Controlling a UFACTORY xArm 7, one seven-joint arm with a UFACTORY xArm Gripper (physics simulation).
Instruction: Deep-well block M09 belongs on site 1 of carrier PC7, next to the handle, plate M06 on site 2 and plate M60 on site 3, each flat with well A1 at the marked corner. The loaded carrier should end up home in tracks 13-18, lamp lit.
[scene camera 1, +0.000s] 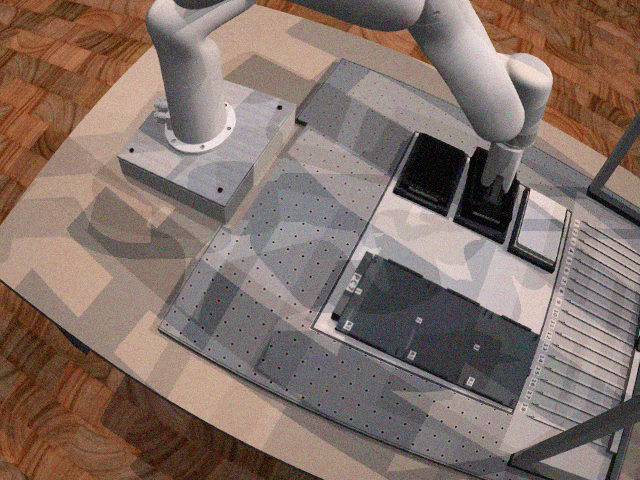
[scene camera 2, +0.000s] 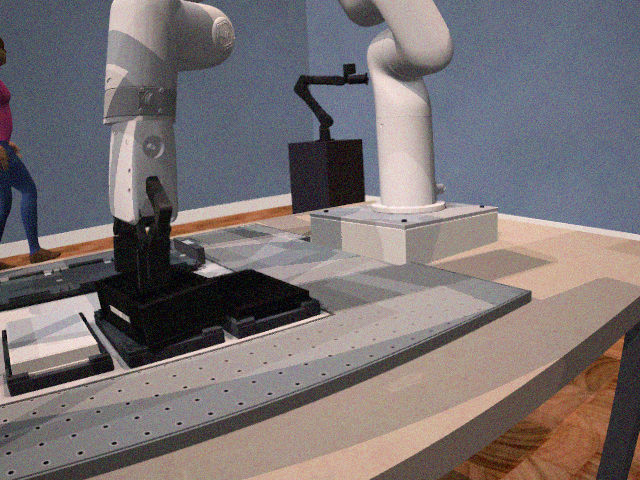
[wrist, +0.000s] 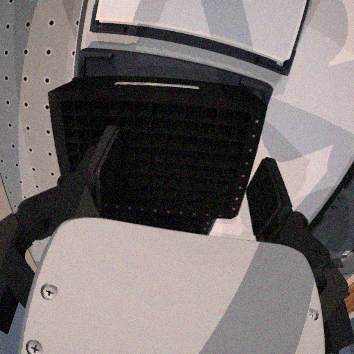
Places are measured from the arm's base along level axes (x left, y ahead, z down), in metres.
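Where they show: gripper, fingertip midpoint: (scene camera 1: 493, 193) (scene camera 2: 140, 279) (wrist: 189, 159); arm's base at its link origin: (scene camera 1: 199, 126) (scene camera 2: 408, 208).
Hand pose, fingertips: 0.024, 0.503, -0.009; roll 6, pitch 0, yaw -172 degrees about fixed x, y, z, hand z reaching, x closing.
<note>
Things, the pixels of their centre, and the offset from my fingertips, as dx, dy, dz. Level surfaces: height alone.
- tall black deep-well block at the middle of its body: (wrist: 153, 145) (scene camera 2: 155, 301) (scene camera 1: 490, 188) +0.024, -0.002, +0.018
- lower black plate at the middle of its body: (wrist: 143, 227) (scene camera 2: 245, 292) (scene camera 1: 434, 168) +0.038, -0.107, +0.034
- white-topped plate at the middle of its body: (scene camera 2: 48, 338) (scene camera 1: 542, 226) -0.005, +0.112, +0.034
- dark carrier PC7 at the middle of its body: (scene camera 1: 446, 331) (scene camera 2: 94, 270) -0.244, -0.032, +0.038
- white mat at its surface level: dz +0.053
- perforated deck at its surface level: dz +0.053
A tall black deep-well block (scene camera 1: 485, 218) (scene camera 2: 170, 315) (wrist: 165, 115) sits in the middle of three dark holders. A lower black plate (scene camera 1: 434, 165) (scene camera 2: 263, 290) sits on one side of it, a white-topped plate (scene camera 1: 540, 229) (scene camera 2: 49, 338) (wrist: 200, 20) on the other. Their labels cannot be read. My gripper (scene camera 1: 493, 198) (scene camera 2: 143, 281) (wrist: 189, 159) is open, pointing down low over the block. In the wrist view one finger overlaps the block and the other shows beside it; exact finger height is unclear. The dark carrier PC7 (scene camera 1: 439, 310) (scene camera 2: 51, 281) lies with bare sites, its handle at the labelled end.
Numbered tracks (scene camera 1: 594, 310) run beside the white mat (scene camera 1: 413, 232). Dark frame posts (scene camera 1: 615, 155) stand at the track end. A perforated deck (scene camera 1: 289, 237) (scene camera 2: 289, 356) surrounds the mat, and the arm's base block (scene camera 1: 206, 170) (scene camera 2: 372, 232) stands beyond it.
</note>
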